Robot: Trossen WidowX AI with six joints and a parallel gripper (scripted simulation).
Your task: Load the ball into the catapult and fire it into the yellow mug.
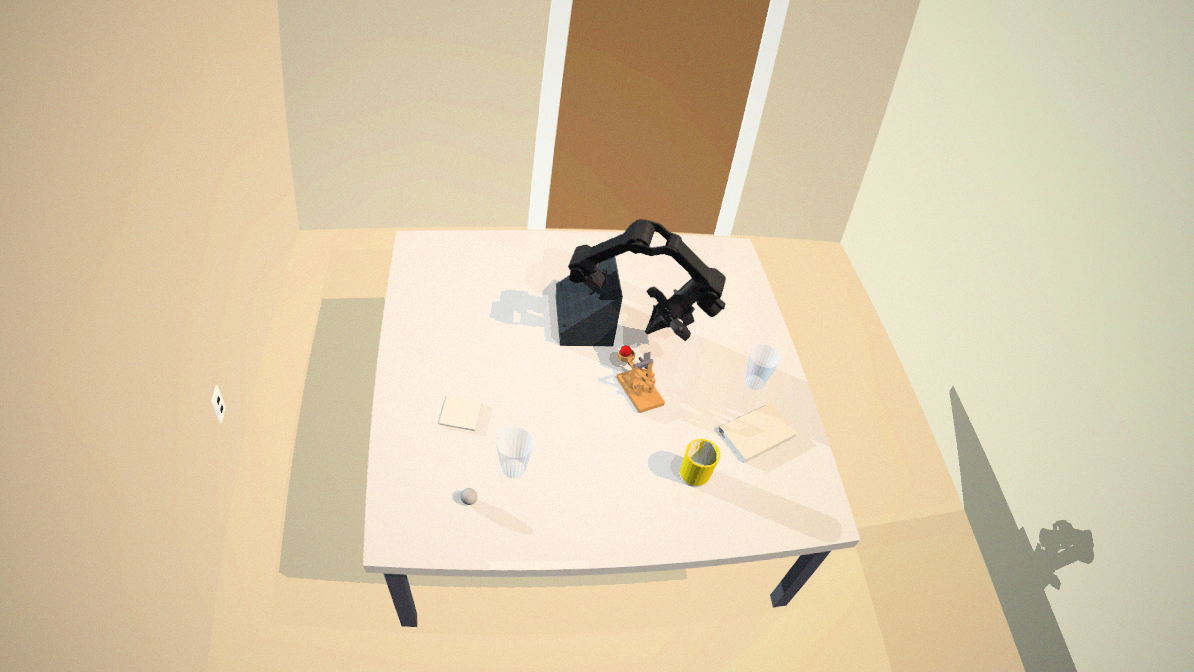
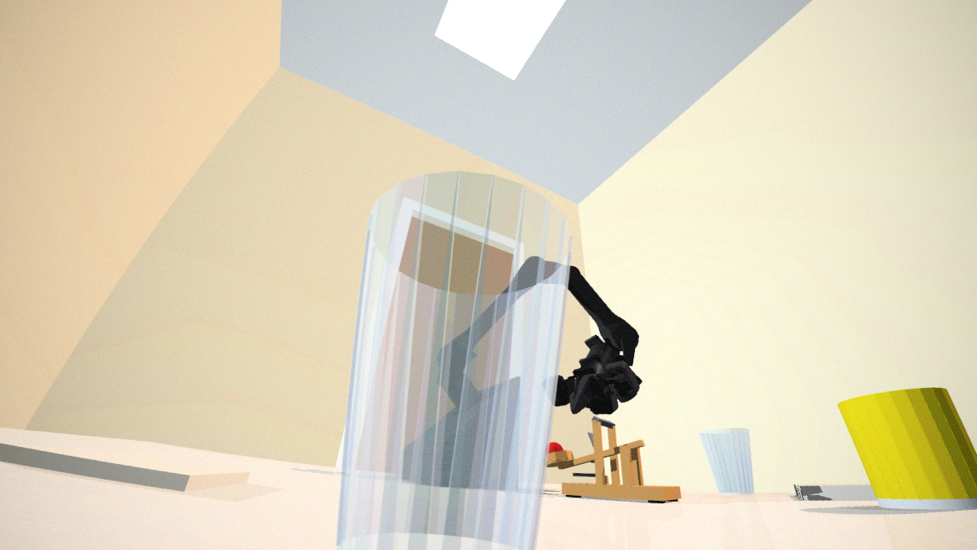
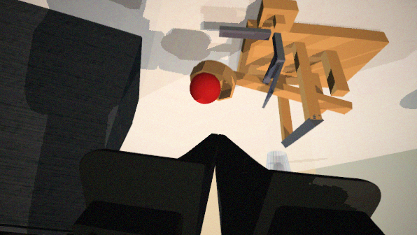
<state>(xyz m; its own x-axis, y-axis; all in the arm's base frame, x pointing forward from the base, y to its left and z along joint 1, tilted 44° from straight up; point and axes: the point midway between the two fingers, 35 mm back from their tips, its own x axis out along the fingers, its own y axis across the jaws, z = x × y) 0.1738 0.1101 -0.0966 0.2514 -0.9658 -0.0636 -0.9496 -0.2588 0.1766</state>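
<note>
Now: gripper tip 70 mm above the red ball and 50 mm to the left of it. Also, from my gripper tip: board: 320 mm to the left, 260 mm ahead, 120 mm below; wooden catapult: 80 mm below, 70 mm ahead, 10 mm to the right; yellow mug: 390 mm ahead, 110 mm to the left, 100 mm below.
</note>
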